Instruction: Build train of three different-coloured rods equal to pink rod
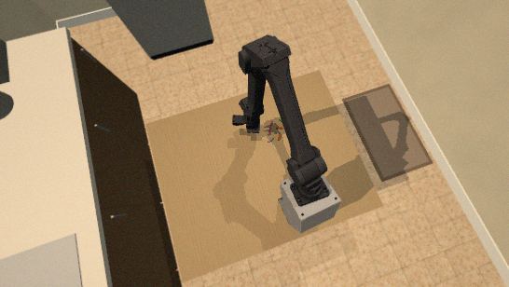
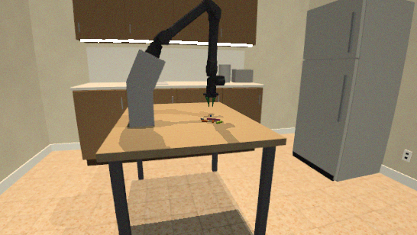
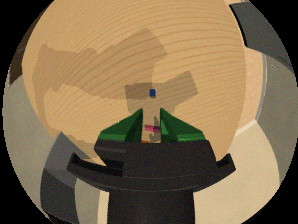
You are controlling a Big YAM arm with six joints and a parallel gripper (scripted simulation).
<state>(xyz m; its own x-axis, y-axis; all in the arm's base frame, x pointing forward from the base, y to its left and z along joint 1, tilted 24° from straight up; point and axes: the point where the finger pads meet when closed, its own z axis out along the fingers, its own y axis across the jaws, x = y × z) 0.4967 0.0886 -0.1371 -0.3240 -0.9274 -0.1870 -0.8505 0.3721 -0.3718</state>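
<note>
The blue rod lies 70 mm below my hand. The rest, counted from my hand: lime rod (190 mm to the right, 70 mm below, 10 mm ahead); then grey rod (80 mm to the right, 80 mm behind, 70 mm below); then pink rod (110 mm to the right, 70 mm below, 10 mm behind).
</note>
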